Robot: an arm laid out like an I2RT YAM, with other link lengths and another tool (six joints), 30 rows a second.
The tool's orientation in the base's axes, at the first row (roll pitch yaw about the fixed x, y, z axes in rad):
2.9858 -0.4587 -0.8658
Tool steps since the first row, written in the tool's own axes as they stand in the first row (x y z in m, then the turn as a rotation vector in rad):
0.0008 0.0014 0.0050 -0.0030 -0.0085 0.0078
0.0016 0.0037 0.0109 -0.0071 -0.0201 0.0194
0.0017 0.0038 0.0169 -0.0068 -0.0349 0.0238
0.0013 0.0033 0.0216 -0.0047 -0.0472 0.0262
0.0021 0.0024 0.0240 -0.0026 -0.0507 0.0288
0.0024 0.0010 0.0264 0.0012 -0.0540 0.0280
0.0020 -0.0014 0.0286 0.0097 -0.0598 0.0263
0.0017 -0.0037 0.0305 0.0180 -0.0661 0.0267
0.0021 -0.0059 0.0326 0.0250 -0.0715 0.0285
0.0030 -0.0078 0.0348 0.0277 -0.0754 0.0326
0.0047 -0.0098 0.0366 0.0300 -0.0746 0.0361
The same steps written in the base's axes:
0.0002 -0.0035 -0.0039 0.0063 0.0037 -0.0094
-0.0002 -0.0080 -0.0084 0.0151 0.0083 -0.0231
0.0008 -0.0107 -0.0137 0.0278 0.0148 -0.0289
0.0017 -0.0122 -0.0181 0.0392 0.0196 -0.0319
0.0033 -0.0133 -0.0200 0.0437 0.0191 -0.0337
0.0050 -0.0137 -0.0222 0.0484 0.0188 -0.0318
0.0070 -0.0129 -0.0246 0.0576 0.0171 -0.0273
0.0090 -0.0122 -0.0268 0.0675 0.0150 -0.0249
0.0113 -0.0121 -0.0288 0.0762 0.0126 -0.0241
0.0137 -0.0126 -0.0306 0.0816 0.0113 -0.0271
0.0166 -0.0133 -0.0317 0.0828 0.0077 -0.0291

